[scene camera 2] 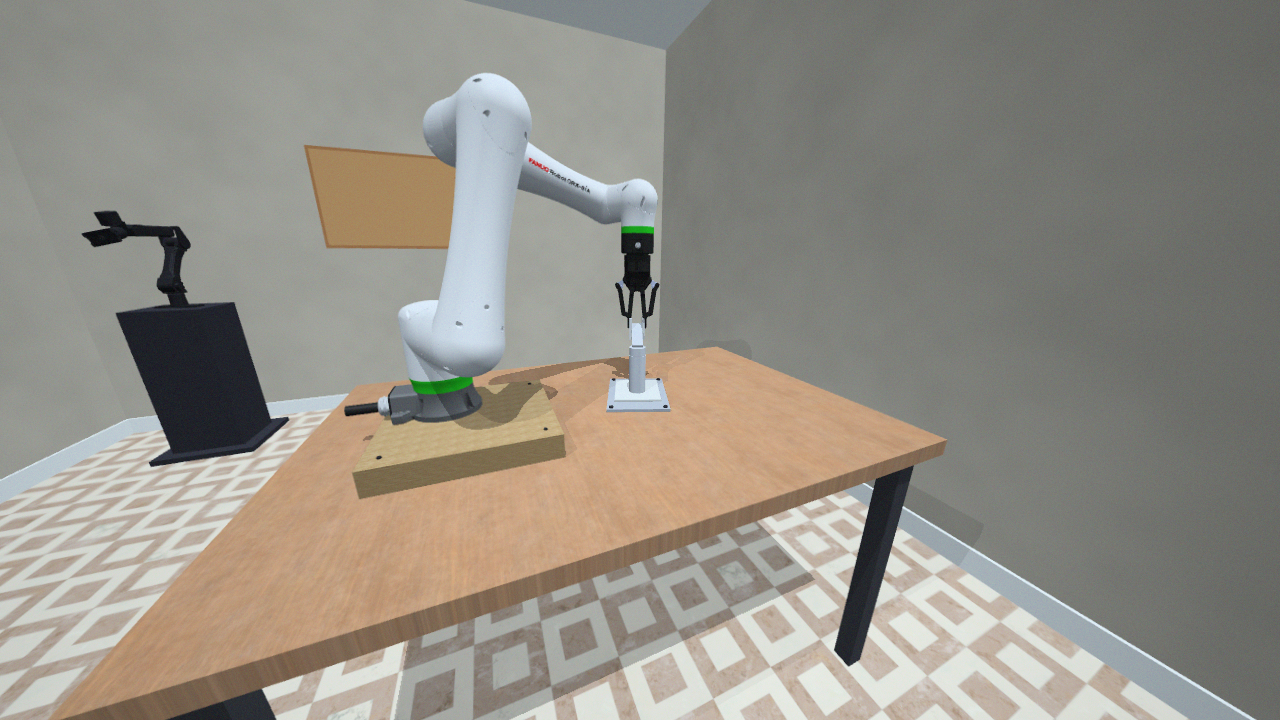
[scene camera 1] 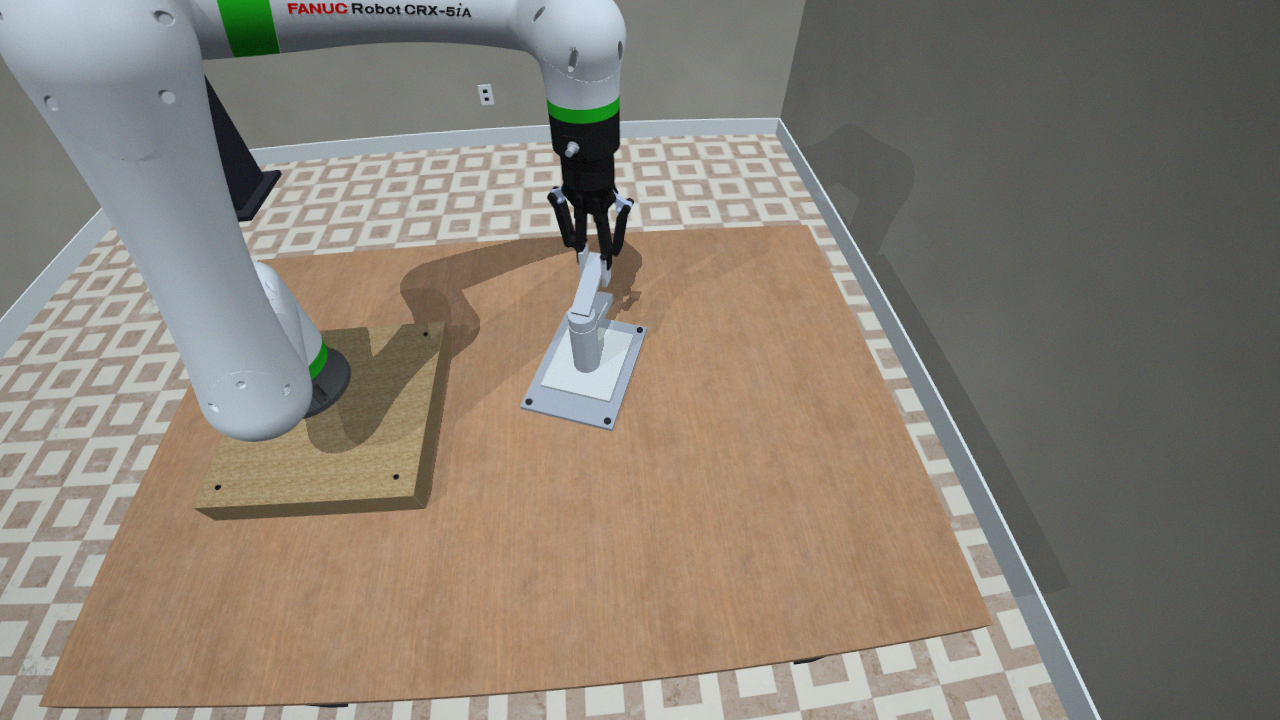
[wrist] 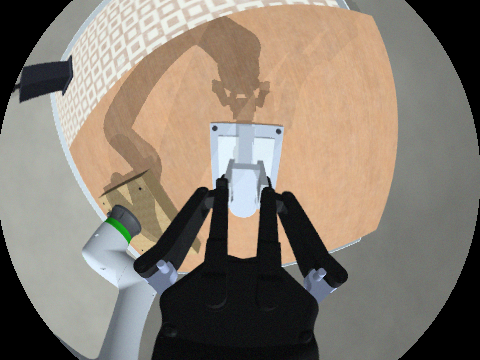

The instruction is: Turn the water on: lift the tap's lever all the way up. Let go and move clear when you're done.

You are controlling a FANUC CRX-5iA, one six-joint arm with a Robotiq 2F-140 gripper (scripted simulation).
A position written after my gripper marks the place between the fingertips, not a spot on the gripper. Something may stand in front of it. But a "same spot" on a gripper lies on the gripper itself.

My gripper shows in scene camera 2, in scene camera 1 and in the wrist view (245, 168). One and the same spot on my gripper: (scene camera 2: 654, 285) is (scene camera 1: 621, 207).
